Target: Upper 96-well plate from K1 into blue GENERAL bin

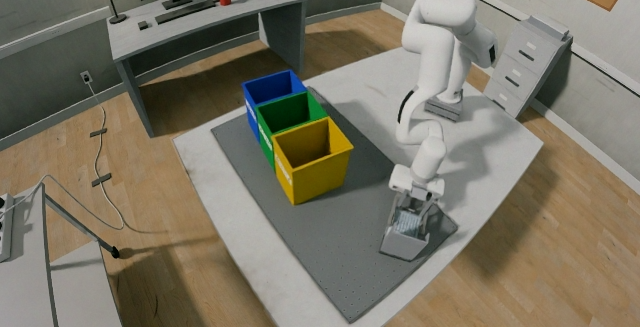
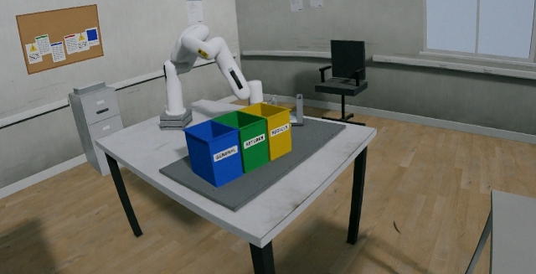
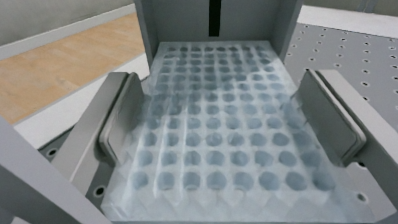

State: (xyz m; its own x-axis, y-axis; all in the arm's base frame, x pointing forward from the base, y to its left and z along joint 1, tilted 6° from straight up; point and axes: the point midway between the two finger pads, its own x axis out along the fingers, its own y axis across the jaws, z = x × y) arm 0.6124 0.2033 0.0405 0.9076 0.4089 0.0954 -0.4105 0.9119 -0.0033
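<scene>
Right now my hand is 20 mm short of the white plate, 20 mm above it and 10 mm to the right of it. Round my hand: green bin 440 mm to the right, 40 mm ahead, 40 mm above; blue general bin 570 mm to the right, 40 mm above; yellow bin 310 mm to the right, 70 mm ahead, 40 mm above.
</scene>
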